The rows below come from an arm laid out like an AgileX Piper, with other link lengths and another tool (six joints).
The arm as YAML. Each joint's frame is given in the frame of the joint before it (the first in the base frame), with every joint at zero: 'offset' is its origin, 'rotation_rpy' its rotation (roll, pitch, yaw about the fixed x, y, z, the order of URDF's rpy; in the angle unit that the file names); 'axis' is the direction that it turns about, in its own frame. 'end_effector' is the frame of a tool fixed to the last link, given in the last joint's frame.
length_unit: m
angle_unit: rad
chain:
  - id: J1
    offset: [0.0, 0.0, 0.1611]
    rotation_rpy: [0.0, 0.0, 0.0]
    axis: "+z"
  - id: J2
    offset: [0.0, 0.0, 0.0]
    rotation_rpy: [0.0, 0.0, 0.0]
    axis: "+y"
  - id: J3
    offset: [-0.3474, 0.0, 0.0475]
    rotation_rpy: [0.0, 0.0, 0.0]
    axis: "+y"
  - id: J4
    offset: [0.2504, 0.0, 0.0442]
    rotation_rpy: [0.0, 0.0, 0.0]
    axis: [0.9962, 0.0, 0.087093]
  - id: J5
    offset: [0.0, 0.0, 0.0]
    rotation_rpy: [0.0, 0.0, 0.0]
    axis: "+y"
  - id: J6
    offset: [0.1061, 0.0, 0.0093]
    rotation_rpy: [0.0, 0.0, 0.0]
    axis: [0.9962, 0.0, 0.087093]
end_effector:
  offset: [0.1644, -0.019, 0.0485]
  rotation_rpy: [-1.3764, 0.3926, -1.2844]
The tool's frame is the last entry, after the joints.
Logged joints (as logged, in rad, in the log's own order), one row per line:
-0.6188 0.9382 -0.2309 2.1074 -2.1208 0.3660
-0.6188 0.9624 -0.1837 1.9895 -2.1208 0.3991
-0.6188 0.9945 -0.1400 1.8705 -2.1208 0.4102
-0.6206 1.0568 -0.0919 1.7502 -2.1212 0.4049
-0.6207 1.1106 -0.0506 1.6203 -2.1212 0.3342
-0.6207 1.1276 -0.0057 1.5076 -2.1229 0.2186
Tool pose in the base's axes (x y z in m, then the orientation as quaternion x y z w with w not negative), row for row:
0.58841 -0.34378 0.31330 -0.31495 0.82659 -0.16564 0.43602
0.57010 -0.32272 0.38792 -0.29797 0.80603 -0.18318 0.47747
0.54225 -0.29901 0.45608 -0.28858 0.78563 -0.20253 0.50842
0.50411 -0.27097 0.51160 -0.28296 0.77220 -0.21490 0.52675
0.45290 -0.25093 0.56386 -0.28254 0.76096 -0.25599 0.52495
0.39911 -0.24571 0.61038 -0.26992 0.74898 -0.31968 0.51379
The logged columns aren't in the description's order. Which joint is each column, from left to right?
Columns, left to right: J1, J5, J6, J2, J3, J4.
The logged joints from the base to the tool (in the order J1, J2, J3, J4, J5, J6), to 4 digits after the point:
-0.6188 2.1074 -2.1208 0.3660 0.9382 -0.2309
-0.6188 1.9895 -2.1208 0.3991 0.9624 -0.1837
-0.6188 1.8705 -2.1208 0.4102 0.9945 -0.1400
-0.6206 1.7502 -2.1212 0.4049 1.0568 -0.0919
-0.6207 1.6203 -2.1212 0.3342 1.1106 -0.0506
-0.6207 1.5076 -2.1229 0.2186 1.1276 -0.0057

